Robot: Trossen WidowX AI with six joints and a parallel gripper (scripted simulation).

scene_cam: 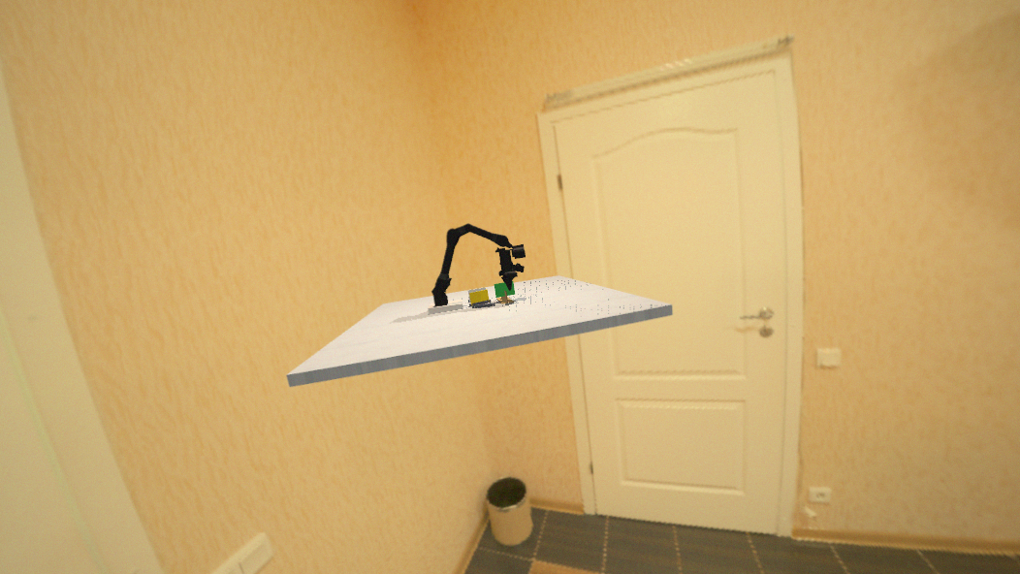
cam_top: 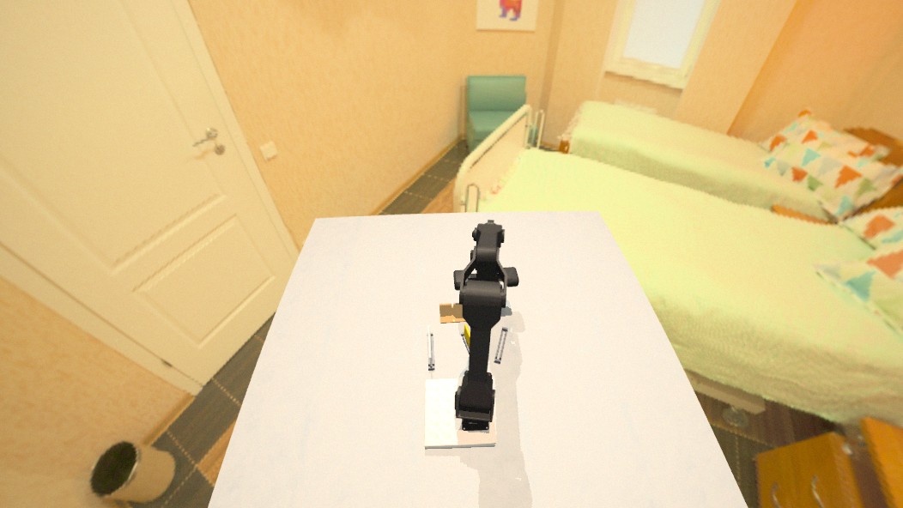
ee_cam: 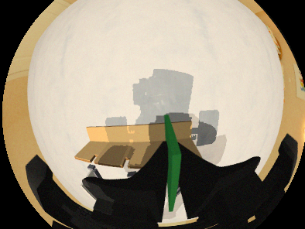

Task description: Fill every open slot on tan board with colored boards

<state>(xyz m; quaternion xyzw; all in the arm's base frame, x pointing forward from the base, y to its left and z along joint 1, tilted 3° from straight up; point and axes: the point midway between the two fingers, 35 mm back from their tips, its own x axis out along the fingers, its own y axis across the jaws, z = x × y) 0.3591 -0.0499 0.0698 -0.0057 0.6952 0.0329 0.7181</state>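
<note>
My gripper tip is 3 cm past the green board. The rest, counted from my gripper tip: yellow board: 16 cm behind, 5 cm to the left, 3 cm below; tan board: 5 cm to the left, 3 cm below, 3 cm behind.
</note>
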